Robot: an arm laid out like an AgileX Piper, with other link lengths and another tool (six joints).
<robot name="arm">
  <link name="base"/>
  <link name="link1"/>
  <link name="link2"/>
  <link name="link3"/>
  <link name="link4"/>
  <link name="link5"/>
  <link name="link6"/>
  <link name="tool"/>
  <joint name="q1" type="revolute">
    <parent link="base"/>
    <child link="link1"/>
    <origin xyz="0 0 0.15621" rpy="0 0 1.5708"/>
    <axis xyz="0 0 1"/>
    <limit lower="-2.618" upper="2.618"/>
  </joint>
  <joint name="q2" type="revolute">
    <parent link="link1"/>
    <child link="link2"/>
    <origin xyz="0 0 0" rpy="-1.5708 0 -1.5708"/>
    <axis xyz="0 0 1"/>
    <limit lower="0" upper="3.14"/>
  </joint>
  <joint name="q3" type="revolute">
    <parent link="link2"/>
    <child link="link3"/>
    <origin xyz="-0.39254 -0.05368 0" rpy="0 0 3.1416"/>
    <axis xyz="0 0 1"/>
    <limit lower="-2.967" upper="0"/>
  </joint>
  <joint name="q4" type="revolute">
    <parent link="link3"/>
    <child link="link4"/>
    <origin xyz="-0.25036 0.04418 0" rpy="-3.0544 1.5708 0"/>
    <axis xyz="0 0 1"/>
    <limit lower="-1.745" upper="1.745"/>
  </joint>
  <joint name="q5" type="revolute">
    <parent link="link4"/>
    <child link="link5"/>
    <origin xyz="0 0 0" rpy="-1.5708 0 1.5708"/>
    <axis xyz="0 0 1"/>
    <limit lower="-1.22" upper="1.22"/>
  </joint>
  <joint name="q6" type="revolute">
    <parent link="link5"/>
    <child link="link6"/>
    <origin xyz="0 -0.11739 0" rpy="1.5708 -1.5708 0"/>
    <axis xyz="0 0 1"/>
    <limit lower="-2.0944" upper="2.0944"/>
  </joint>
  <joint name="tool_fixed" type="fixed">
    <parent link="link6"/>
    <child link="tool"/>
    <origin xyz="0.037 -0.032 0.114" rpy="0.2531 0 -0.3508"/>
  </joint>
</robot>
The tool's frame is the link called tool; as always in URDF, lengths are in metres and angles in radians.
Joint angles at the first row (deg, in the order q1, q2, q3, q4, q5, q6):
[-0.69 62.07 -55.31 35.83 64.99 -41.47]
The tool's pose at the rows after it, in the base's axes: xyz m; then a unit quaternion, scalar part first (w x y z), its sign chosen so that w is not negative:
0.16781, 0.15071, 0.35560, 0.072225, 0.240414, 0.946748, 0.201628
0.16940, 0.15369, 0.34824, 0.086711, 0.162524, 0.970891, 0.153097
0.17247, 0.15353, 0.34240, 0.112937, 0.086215, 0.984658, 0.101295
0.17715, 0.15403, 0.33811, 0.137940, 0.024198, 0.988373, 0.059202
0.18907, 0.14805, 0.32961, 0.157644, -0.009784, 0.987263, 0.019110
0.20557, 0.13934, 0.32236, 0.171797, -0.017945, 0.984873, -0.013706
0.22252, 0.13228, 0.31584, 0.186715, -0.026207, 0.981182, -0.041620
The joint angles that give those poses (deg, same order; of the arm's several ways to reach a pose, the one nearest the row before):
[6.77 65.18 -58.03 33.04 64.99 -43.08]
[14.73 67.84 -61.10 26.04 64.99 -43.33]
[22.34 69.76 -63.70 18.16 64.99 -43.33]
[28.47 71.28 -65.38 11.55 64.86 -43.33]
[31.14 72.92 -65.63 6.10 64.02 -43.76]
[31.29 74.62 -65.75 1.94 62.97 -43.76]
[31.29 76.29 -65.75 -1.77 61.47 -43.88]

